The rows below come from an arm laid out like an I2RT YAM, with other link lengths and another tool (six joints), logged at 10 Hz.
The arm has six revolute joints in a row. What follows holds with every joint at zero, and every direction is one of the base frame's. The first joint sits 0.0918 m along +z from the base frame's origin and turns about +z. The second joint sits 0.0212 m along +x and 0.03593 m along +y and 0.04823 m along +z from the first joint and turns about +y. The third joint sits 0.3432 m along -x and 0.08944 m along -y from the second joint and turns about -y. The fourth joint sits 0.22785 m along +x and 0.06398 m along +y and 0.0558 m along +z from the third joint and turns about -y. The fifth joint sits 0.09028 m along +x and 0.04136 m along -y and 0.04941 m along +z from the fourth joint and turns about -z. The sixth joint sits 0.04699 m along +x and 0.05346 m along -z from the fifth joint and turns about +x. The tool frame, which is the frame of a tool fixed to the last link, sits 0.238 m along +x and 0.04 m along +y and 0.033 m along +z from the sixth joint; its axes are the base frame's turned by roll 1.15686, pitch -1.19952 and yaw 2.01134 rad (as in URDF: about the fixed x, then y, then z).
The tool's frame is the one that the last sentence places.
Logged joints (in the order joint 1, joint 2, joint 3, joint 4, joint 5, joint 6), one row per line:
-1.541, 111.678, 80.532, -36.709, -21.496, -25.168
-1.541, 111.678, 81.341, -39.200, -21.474, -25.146
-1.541, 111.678, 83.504, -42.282, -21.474, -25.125
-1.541, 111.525, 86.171, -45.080, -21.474, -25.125
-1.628, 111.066, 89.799, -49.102, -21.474, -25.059
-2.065, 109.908, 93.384, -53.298, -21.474, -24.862
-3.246, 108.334, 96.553, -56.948, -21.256, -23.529
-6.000, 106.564, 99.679, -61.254, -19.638, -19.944
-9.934, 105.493, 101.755, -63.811, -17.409, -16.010
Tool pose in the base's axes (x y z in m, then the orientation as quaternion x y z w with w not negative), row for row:
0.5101, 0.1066, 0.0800, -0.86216, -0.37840, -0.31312, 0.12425
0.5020, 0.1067, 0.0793, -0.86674, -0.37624, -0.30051, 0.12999
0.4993, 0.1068, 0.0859, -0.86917, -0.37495, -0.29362, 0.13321
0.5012, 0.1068, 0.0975, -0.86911, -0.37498, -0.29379, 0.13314
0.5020, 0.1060, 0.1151, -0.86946, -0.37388, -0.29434, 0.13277
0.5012, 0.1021, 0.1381, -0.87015, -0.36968, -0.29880, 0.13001
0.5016, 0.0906, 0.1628, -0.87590, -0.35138, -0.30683, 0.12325
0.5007, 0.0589, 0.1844, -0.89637, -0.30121, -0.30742, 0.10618
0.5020, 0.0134, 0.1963, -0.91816, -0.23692, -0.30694, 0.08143
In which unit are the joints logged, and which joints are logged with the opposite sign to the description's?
The joints are logged in degrees. Opposite sign: none.
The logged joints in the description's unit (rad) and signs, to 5 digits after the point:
-0.02690, 1.94915, 1.40555, -0.64069, -0.37518, -0.43926
-0.02690, 1.94915, 1.41967, -0.68417, -0.37479, -0.43888
-0.02690, 1.94915, 1.45742, -0.73796, -0.37479, -0.43851
-0.02690, 1.94648, 1.50397, -0.78679, -0.37479, -0.43851
-0.02841, 1.93847, 1.56729, -0.85699, -0.37479, -0.43736
-0.03604, 1.91826, 1.62986, -0.93023, -0.37479, -0.43392
-0.05665, 1.89078, 1.68517, -0.99393, -0.37099, -0.41066
-0.10472, 1.85989, 1.73973, -1.06908, -0.34275, -0.34809
-0.17338, 1.84120, 1.77596, -1.11371, -0.30384, -0.27943

